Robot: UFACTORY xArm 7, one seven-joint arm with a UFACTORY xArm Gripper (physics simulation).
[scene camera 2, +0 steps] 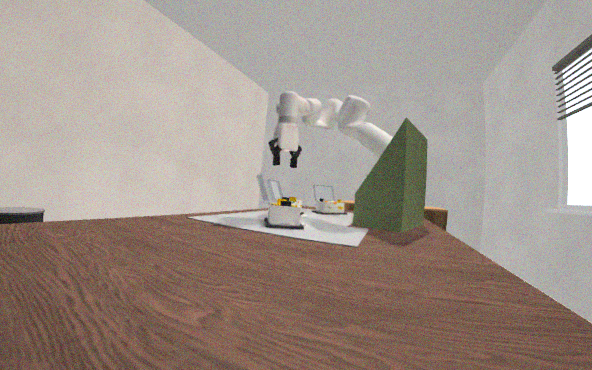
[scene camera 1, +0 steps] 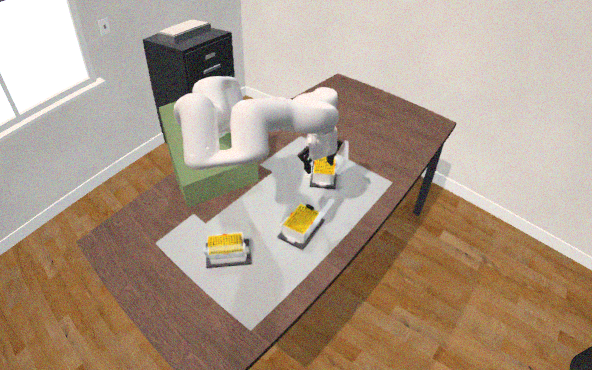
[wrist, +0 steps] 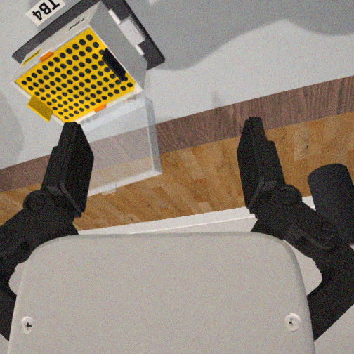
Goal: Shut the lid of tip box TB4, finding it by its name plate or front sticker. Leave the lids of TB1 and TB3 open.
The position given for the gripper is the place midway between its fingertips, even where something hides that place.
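The gripper (scene camera 1: 318, 167), with a tip box (scene camera 1: 318, 180). Gripper again (scene camera 2: 285, 166). Pale mat (wrist: 210, 61), gripper too (wrist: 163, 136).
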